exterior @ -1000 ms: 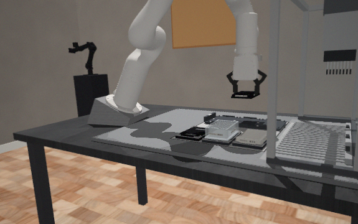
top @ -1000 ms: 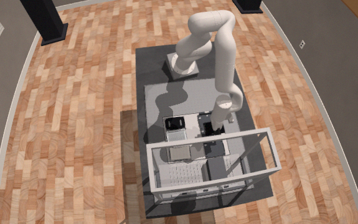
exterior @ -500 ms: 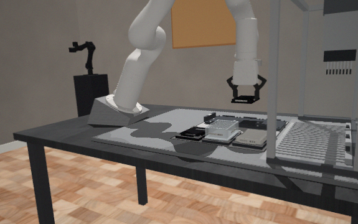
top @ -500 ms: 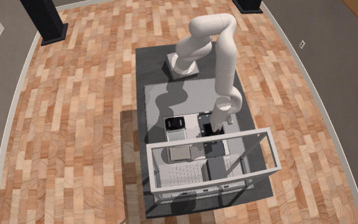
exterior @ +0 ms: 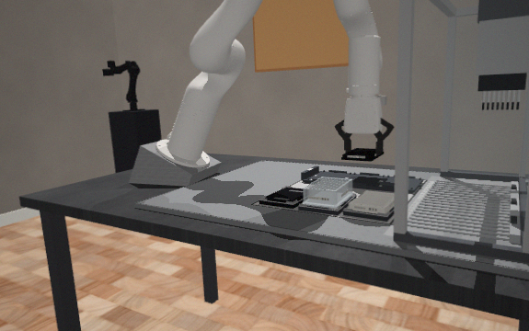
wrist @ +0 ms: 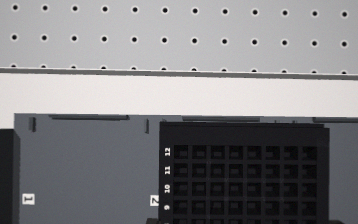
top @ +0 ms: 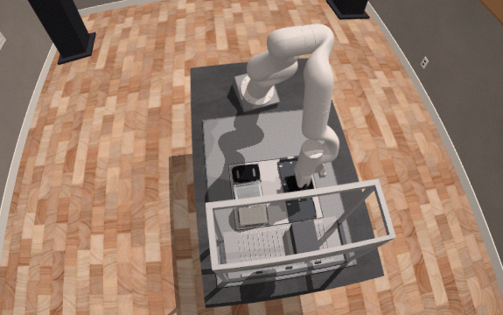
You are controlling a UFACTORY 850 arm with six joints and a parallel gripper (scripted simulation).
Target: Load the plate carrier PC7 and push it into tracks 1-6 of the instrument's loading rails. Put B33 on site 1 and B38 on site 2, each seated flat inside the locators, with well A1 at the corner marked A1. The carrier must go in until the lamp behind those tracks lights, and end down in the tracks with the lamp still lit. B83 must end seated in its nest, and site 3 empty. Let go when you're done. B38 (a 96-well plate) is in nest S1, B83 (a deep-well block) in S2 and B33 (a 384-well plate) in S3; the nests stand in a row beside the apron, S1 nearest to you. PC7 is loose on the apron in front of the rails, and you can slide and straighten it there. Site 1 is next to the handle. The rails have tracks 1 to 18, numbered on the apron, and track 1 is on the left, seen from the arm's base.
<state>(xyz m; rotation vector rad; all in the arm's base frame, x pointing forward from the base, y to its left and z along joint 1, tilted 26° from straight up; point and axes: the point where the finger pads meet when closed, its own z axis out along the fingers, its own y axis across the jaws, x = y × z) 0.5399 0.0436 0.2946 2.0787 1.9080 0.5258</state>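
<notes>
Now: the dark carrier PC7 1 cm behind my hand and 8 cm below it. The rest, counted from my hand: nest S1: 14 cm behind, 23 cm to the right, 9 cm below; then black 96-well plate B38: 1 cm below; then nest S3: 8 cm ahead, 24 cm to the right, 9 cm below.
</notes>
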